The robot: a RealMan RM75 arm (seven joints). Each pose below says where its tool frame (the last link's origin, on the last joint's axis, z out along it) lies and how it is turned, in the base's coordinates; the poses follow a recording.
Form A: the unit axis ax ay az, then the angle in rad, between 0 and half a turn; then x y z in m.
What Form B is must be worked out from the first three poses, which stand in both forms.
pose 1, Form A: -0.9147, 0.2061, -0.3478, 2.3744, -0.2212, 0.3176, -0.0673
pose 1, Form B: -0.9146, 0.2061, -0.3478, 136.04, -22.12, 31.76, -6.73
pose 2, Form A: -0.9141, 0.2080, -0.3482, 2.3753, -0.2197, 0.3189, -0.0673
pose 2, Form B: -0.9141, 0.2080, -0.3482, 136.09, -21.97, 31.89, -6.73
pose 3, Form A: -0.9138, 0.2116, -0.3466, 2.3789, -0.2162, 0.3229, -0.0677
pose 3, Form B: -0.9138, 0.2116, -0.3466, 136.30, -21.62, 32.29, -6.77
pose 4, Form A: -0.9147, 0.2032, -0.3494, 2.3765, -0.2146, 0.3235, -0.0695
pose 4, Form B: -0.9147, 0.2032, -0.3494, 136.16, -21.46, 32.35, -6.95
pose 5, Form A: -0.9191, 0.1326, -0.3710, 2.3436, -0.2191, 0.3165, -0.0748
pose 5, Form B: -0.9191, 0.1326, -0.3710, 134.28, -21.91, 31.65, -7.48
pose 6, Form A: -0.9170, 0.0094, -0.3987, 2.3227, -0.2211, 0.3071, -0.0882
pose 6, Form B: -0.9170, 0.0094, -0.3987, 133.08, -22.11, 30.71, -8.82
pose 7, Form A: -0.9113, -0.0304, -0.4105, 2.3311, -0.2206, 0.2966, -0.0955
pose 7, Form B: -0.9113, -0.0304, -0.4105, 133.56, -22.06, 29.66, -9.55
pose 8, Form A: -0.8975, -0.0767, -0.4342, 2.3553, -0.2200, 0.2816, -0.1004
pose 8, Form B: -0.8975, -0.0767, -0.4342, 134.95, -22.00, 28.16, -10.04
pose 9, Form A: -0.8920, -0.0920, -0.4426, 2.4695, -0.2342, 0.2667, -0.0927
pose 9, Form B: -0.8920, -0.0920, -0.4426, 141.49, -23.42, 26.67, -9.27
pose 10, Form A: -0.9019, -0.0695, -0.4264, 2.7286, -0.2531, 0.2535, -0.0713
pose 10, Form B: -0.9019, -0.0695, -0.4264, 156.34, -25.31, 25.35, -7.13
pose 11, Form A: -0.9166, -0.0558, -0.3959, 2.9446, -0.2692, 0.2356, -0.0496
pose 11, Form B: -0.9166, -0.0558, -0.3959, 168.71, -26.92, 23.56, -4.96
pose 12, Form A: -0.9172, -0.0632, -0.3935, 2.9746, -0.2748, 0.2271, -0.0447
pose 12, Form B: -0.9172, -0.0632, -0.3935, 170.43, -27.48, 22.71, -4.47
